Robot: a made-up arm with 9 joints.
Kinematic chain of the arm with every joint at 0, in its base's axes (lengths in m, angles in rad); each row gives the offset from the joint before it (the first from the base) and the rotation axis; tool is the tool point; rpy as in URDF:
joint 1: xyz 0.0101 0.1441 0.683 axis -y
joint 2: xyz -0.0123 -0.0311 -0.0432 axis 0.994 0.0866 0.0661
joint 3: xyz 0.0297 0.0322 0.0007 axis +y
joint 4: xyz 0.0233 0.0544 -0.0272 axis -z
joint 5: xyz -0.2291 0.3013 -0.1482 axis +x
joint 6: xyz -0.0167 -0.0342 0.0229 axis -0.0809 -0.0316 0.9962
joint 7: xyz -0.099 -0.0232 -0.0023 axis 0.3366 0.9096 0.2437
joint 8: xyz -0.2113 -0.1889 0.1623 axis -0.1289 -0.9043 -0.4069
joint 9: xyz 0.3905 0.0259 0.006 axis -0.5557 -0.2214 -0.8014
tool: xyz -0.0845 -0.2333 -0.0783 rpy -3.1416 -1.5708 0
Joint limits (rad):
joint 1: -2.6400..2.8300
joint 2: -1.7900..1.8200
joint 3: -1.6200..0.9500
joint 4: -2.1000..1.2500
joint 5: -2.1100..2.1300
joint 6: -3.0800..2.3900
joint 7: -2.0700..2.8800
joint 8: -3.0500..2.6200
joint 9: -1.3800..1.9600
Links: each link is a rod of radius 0.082 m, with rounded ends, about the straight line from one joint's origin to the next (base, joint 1, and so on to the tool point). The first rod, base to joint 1, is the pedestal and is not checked.
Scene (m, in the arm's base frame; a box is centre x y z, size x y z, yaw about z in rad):
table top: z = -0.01
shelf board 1: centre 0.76 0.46 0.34 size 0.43 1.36 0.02 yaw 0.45
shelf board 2: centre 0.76 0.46 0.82 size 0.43 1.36 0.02 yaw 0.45
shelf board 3: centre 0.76 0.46 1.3 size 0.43 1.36 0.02 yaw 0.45
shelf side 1: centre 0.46 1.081 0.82 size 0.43 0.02 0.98 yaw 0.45
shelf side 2: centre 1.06 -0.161 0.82 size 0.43 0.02 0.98 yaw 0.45
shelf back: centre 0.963 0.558 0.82 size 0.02 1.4 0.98 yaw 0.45
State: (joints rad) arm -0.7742 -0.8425 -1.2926 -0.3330 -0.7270 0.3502 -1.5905 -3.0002 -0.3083
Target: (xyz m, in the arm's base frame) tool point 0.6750 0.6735 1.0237
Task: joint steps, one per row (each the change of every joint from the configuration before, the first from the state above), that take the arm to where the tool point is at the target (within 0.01 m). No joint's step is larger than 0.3 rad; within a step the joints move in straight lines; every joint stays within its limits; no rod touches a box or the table.
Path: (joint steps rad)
1: 0.0743 -0.1369 0.0109 -0.2346 0.0149 -0.0051 0.0770 0.0217 -0.0424
2: 0.0742 -0.1370 0.0108 -0.2347 0.0148 -0.0050 0.0770 0.0217 -0.0425
3: 0.0743 -0.1369 0.0109 -0.2346 0.0149 -0.0051 0.0769 0.0218 -0.0424
4: 0.0742 -0.1369 0.0109 -0.2347 0.0149 -0.0050 0.0770 0.0217 -0.0424
5: -0.0744 -0.1999 -0.1855 -0.2402 0.0903 -0.1060 0.0272 -0.0684 -0.2203
6: -0.0745 -0.1999 -0.1854 -0.2402 0.0904 -0.1059 0.0271 -0.0683 -0.2203

